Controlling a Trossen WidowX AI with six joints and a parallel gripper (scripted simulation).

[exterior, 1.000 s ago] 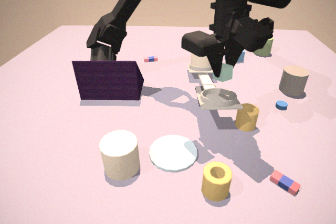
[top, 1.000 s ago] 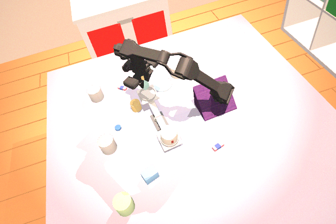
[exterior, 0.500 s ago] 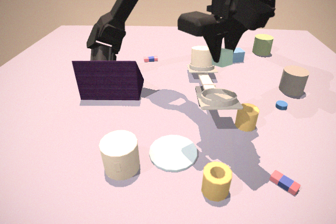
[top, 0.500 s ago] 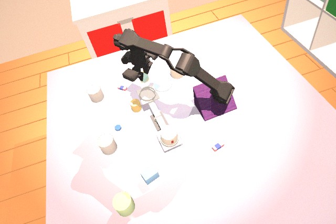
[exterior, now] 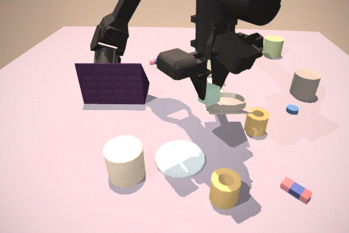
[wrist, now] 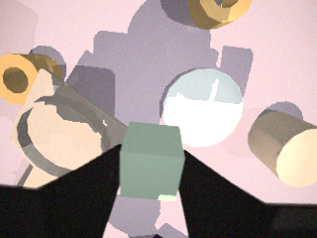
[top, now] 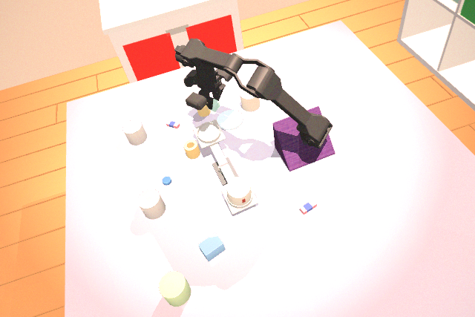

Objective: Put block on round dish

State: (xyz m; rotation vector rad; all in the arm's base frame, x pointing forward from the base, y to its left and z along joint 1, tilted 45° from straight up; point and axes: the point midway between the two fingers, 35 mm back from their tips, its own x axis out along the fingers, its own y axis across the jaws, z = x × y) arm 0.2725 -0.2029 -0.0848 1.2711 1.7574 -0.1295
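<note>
Now: gripper tip 130 mm above the round dish, 50 mm past it and 40 mm to the left of it. The rest, counted from my gripper tip: green block 10 mm above; cream cup 150 mm behind, 100 mm to the right, 90 mm below; balance 190 mm to the left, 90 mm below, 40 mm ahead.
</note>
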